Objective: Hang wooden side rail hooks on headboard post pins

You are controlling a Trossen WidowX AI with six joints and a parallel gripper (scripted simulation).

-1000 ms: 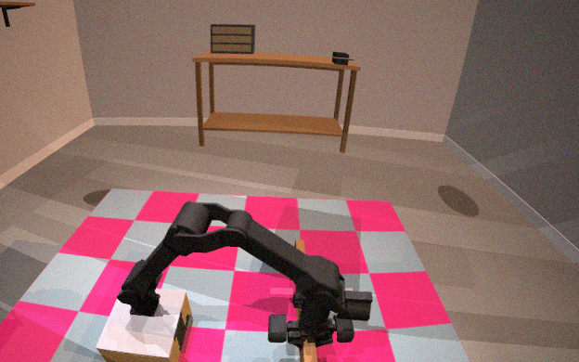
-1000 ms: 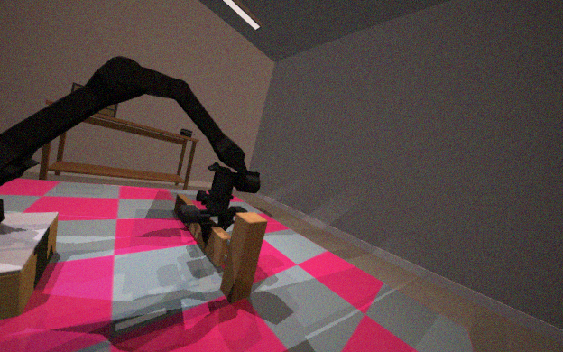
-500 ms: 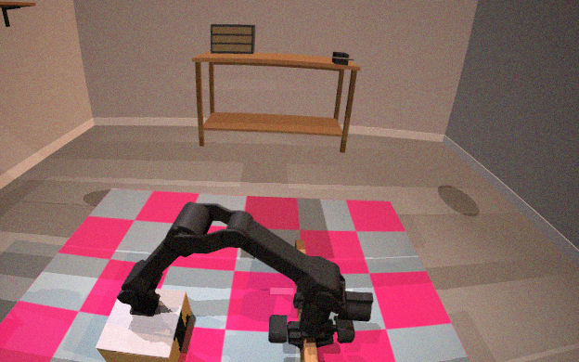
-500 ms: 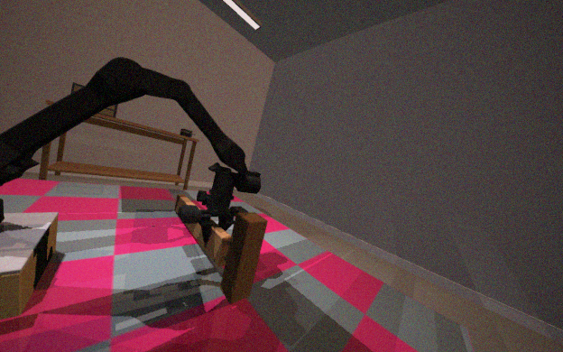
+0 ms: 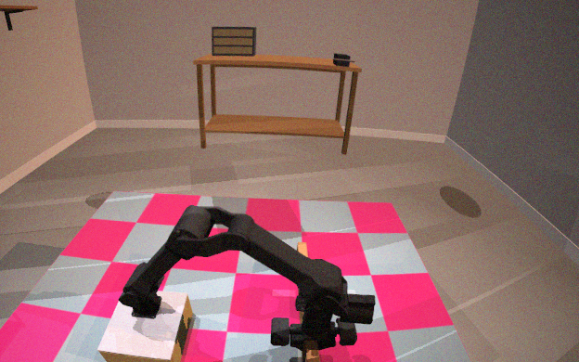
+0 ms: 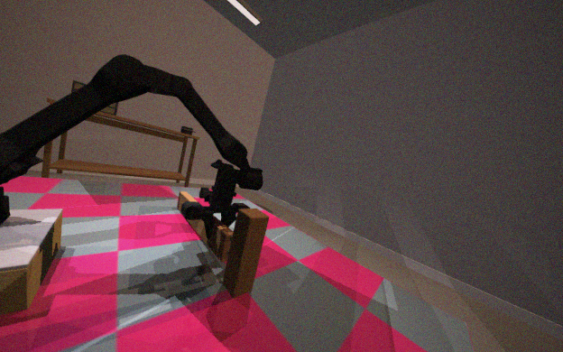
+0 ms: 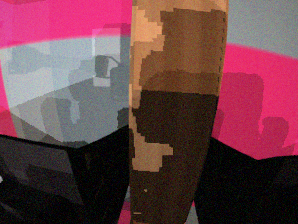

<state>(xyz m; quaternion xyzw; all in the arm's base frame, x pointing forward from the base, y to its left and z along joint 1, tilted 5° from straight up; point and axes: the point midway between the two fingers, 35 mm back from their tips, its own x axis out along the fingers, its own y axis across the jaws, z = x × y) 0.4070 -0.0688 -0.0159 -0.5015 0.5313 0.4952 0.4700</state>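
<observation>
Now: gripper tip 15 cm to the left of the wooden headboard post and 4 cm below it.
</observation>
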